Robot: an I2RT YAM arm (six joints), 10 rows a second.
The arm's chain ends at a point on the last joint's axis. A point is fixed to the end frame.
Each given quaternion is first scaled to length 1.
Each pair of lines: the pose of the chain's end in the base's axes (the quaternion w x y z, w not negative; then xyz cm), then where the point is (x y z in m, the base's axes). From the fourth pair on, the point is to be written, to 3 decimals.
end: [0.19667 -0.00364 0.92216 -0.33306 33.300 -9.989 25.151]
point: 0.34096 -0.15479 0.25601
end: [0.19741 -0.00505 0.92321 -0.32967 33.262 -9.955 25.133]
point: 0.34082 -0.15444 0.25548
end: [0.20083 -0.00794 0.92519 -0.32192 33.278 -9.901 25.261]
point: 0.34155 -0.15387 0.25599
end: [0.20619 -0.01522 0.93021 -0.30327 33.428 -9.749 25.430]
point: 0.344 -0.152 0.256
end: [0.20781 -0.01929 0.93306 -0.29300 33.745 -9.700 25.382]
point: 0.348 -0.152 0.254
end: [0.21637 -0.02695 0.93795 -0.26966 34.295 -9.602 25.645]
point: 0.355 -0.150 0.255
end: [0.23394 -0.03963 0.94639 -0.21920 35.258 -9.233 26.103]
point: 0.368 -0.145 0.254
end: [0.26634 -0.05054 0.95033 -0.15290 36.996 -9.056 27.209]
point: 0.389 -0.141 0.260
